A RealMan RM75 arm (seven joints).
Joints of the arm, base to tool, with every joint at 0 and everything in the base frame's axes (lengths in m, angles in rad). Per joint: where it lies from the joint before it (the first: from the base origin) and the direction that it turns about. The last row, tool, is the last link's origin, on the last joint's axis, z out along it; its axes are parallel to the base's.
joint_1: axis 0 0 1 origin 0.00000 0.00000 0.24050
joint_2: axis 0 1 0 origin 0.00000 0.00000 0.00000
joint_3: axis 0 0 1 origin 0.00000 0.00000 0.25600
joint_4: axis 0 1 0 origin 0.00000 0.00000 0.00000
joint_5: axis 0 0 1 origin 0.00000 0.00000 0.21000
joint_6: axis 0 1 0 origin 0.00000 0.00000 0.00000
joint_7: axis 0 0 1 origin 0.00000 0.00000 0.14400
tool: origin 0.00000 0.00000 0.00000
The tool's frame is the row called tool.
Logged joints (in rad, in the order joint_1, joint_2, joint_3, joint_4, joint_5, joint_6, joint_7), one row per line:
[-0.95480 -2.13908 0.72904 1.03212 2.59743 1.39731 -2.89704]
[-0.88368 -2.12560 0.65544 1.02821 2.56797 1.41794 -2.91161]
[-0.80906 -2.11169 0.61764 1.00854 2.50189 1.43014 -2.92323]
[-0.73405 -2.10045 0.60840 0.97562 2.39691 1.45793 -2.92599]
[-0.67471 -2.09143 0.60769 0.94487 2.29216 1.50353 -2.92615]
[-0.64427 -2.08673 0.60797 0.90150 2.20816 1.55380 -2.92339]
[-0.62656 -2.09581 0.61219 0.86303 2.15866 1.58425 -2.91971]
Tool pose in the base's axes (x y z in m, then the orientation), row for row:
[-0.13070 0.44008 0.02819 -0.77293 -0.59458 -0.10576 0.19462]
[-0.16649 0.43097 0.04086 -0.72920 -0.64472 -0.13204 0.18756]
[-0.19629 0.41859 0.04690 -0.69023 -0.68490 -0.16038 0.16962]
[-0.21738 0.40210 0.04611 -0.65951 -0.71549 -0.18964 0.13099]
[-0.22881 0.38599 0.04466 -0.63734 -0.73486 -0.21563 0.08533]
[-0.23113 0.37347 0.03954 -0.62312 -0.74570 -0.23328 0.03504]
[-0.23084 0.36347 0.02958 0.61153 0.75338 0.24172 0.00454]
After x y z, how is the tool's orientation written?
As a quaternion, x y z w.
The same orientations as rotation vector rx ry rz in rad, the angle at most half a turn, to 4 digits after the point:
[-2.1669 -1.6669 -0.2965]
[-2.0521 -1.8144 -0.3716]
[-1.9616 -1.9464 -0.4558]
[-1.9151 -2.0777 -0.5507]
[-1.9003 -2.1911 -0.6429]
[-1.9151 -2.2918 -0.7170]
[1.9156 2.3600 0.7572]

